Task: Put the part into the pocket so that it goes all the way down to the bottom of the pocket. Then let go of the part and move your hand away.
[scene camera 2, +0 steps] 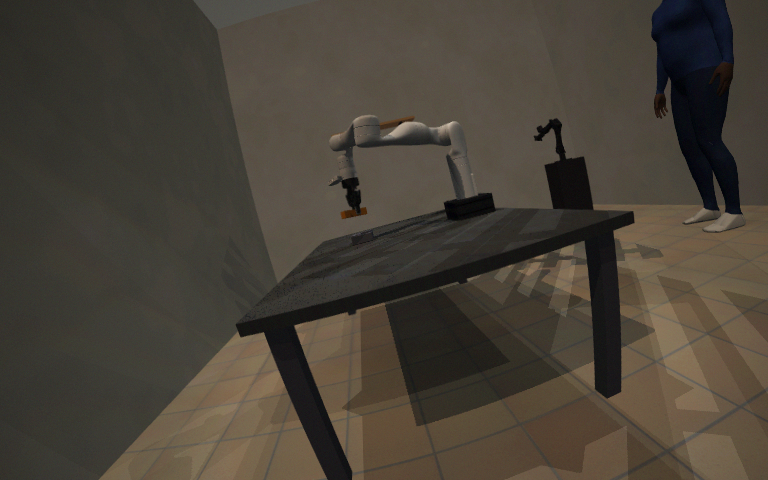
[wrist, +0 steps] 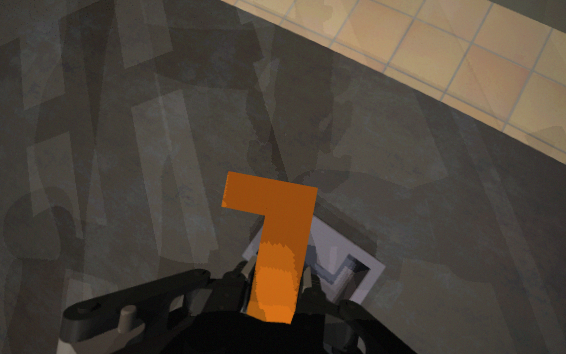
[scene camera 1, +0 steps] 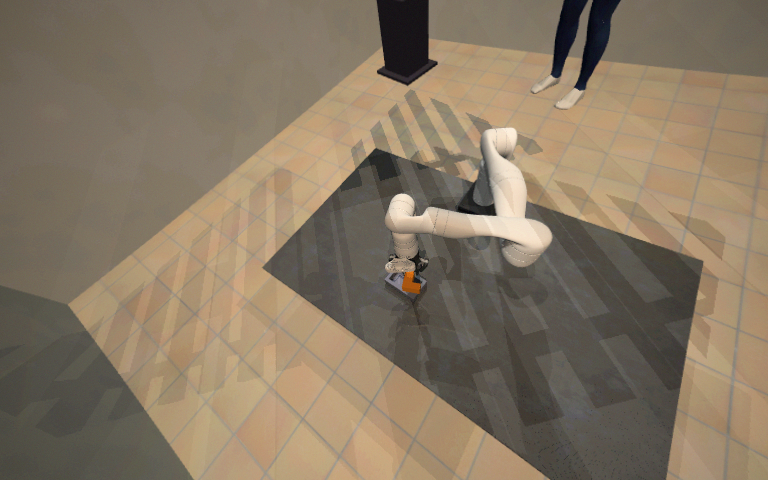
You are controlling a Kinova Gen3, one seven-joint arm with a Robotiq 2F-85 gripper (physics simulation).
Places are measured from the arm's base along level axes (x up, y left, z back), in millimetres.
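Pixels of known places: gripper, between the fingertips: (scene camera 2: 357, 214) (wrist: 279, 273) (scene camera 1: 410, 273); arm's base, origin of its link: (scene camera 2: 466, 197) (scene camera 1: 484, 197).
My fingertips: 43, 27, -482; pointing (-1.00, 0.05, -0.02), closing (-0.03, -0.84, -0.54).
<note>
For each thing: its middle in the pictures, then the offset to it from my fingertips, as dx, dy, dz. Level surfaces: height alone.
- part, middle of its body: (wrist: 260, 255) (scene camera 1: 413, 276) (scene camera 2: 355, 212) +11, +19, -4
- grey-lavender block with the pocket, middle of its body: (wrist: 311, 257) (scene camera 1: 405, 282) (scene camera 2: 362, 237) -104, -29, -8
- dark table, height of its surface: dx -122
The part (scene camera 1: 410, 283) (scene camera 2: 353, 213) (wrist: 287, 220) is an orange L-shaped block. My gripper (scene camera 2: 355, 208) (wrist: 279, 273) is shut on the end of its long leg; the short leg points left in the wrist view. The grey-lavender block with the pocket (scene camera 1: 390, 286) (scene camera 2: 362, 238) (wrist: 327, 236) lies on the table. In scene camera 2 the part hangs above this block with a visible gap. In the wrist view the part and the fingers cover much of the block; a recessed piece of the pocket shows right of the part, and the block is turned relative to the part.
The dark table (scene camera 1: 623, 283) (scene camera 2: 453, 257) (wrist: 150, 150) carries the arm's black base (scene camera 2: 468, 206) at the back. Its edge shows at the upper right of the wrist view. A pedestal (scene camera 1: 405, 39) (scene camera 2: 569, 183) and a standing person (scene camera 1: 597, 39) (scene camera 2: 699, 96) are beyond the table.
</note>
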